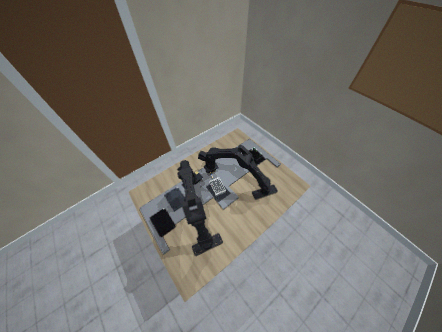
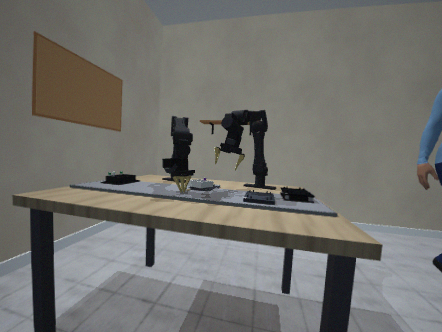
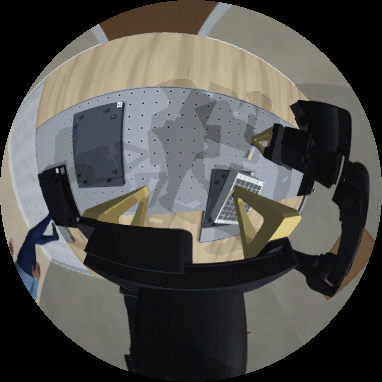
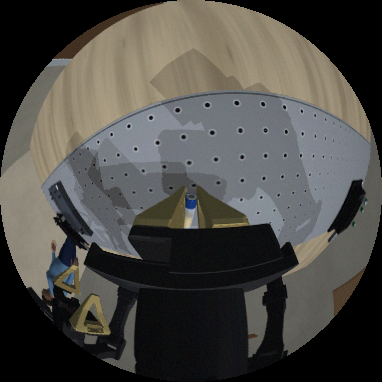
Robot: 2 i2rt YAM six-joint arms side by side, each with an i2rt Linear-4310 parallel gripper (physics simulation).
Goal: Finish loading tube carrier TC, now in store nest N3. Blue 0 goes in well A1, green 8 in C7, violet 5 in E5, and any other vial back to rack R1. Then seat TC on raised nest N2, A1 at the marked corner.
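Places are measured from the left arm's base along level axes (x ahead, y left, z up), in centimetres.
Pixels of known places: left gripper, fingertip midpoint: (image 1: 194,183) (image 2: 225,167) (image 3: 190,190) (image 4: 82,277); right gripper, fingertip midpoint: (image 1: 210,173) (image 2: 182,192) (image 3: 252,139) (image 4: 190,190); left arm's base at its link origin: (image 1: 207,244) (image 2: 259,187); right arm's base at its link origin: (image 1: 264,192).
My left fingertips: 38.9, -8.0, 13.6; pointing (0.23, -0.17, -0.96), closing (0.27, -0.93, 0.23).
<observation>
Ahead of a thing's pixels: the offset from my left fingertips to its top centre, as dx, dy, dz. Level surfaces: height alone.
The blue-capped vial @[+7.8, -15.8, -10.9] (image 3: 250,152) (image 4: 191,202) is between the fingers of my right gripper (image 2: 183,191) (image 3: 252,139) (image 4: 190,190), which is shut on it low over the pegboard. My left gripper (image 2: 226,166) (image 3: 190,190) is open and empty, raised above the table. The white-topped tube carrier @[-4.3, -15.5, -7.7] (image 1: 217,186) (image 2: 201,184) (image 3: 226,215) sits by a dark nest plate @[-6.1, -15.1, -10.9] (image 3: 210,200), partly hidden by my left finger. A violet cap @[-2.5, -12.0, -6.4] (image 2: 204,179) shows on it. Green caps @[+15.4, -60.9, -6.7] (image 2: 110,173) (image 4: 354,224) show at the black rack @[+10.1, -58.5, -8.6] (image 1: 256,155) (image 2: 120,178) (image 4: 347,212).
A dark nest plate @[+0.9, +17.2, -9.8] (image 1: 175,199) (image 2: 259,196) (image 3: 100,145) with corner studs and a white tag stands on the pegboard @[dz -12.3] (image 3: 145,115). A black block @[-12.8, +30.9, -8.3] (image 1: 162,222) (image 2: 297,194) (image 3: 59,195) is beyond it at the table end. A person (image 2: 431,145) stands beyond the table.
</observation>
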